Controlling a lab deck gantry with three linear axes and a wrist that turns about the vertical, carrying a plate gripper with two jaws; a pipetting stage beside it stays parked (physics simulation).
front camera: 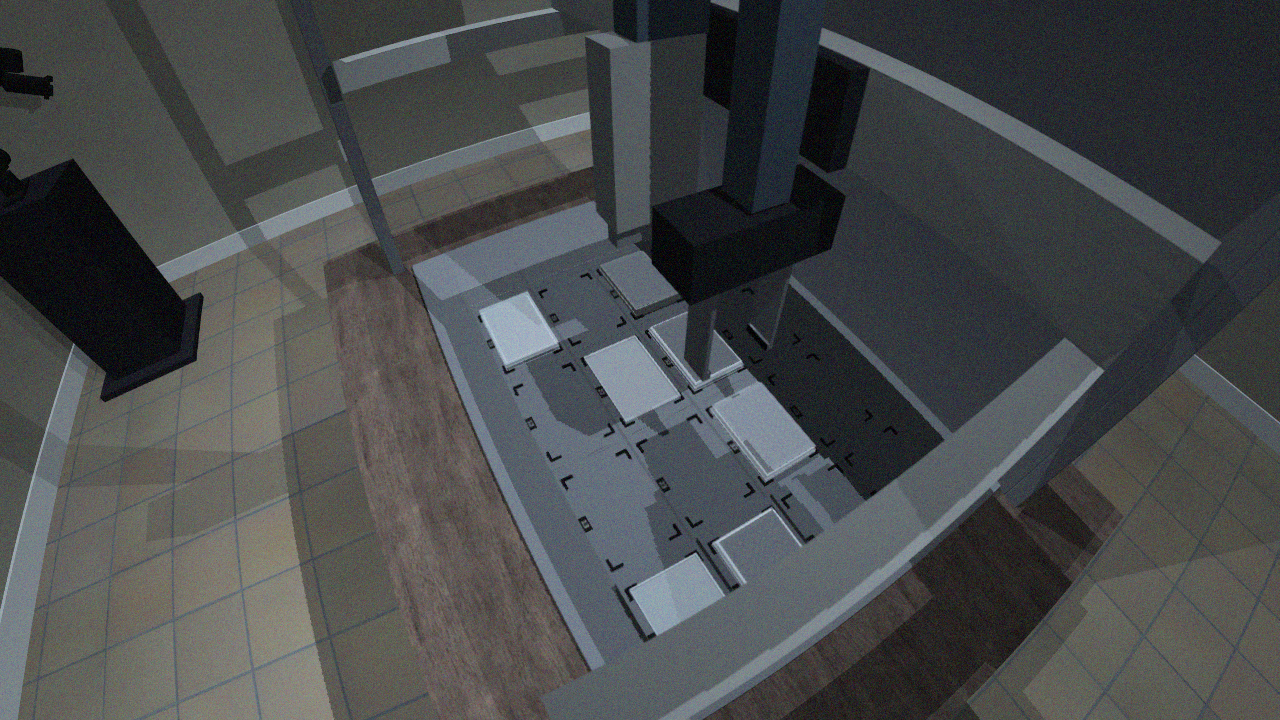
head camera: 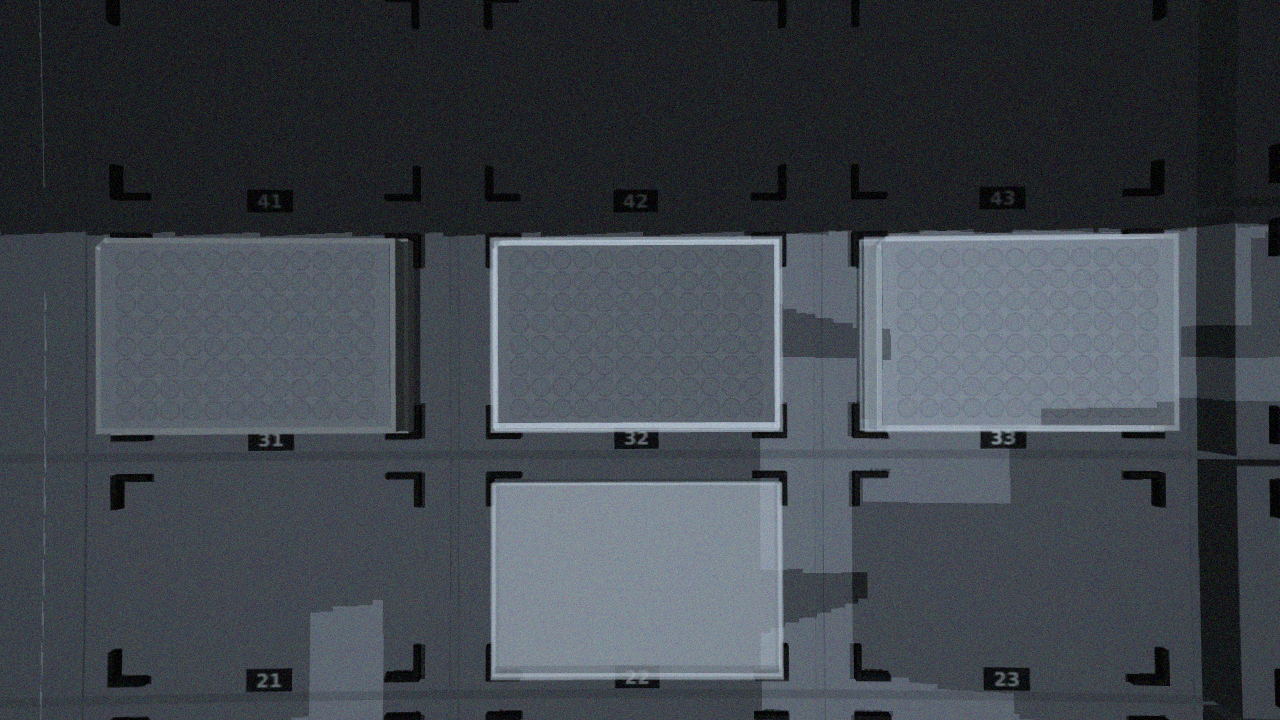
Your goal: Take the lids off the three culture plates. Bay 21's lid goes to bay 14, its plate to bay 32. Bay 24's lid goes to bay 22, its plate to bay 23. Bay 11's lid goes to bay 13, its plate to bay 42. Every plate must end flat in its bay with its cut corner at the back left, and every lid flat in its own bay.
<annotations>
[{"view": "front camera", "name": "my gripper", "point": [728,353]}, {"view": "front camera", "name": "grey plate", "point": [642,288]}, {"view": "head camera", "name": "grey plate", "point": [194,336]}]
</annotations>
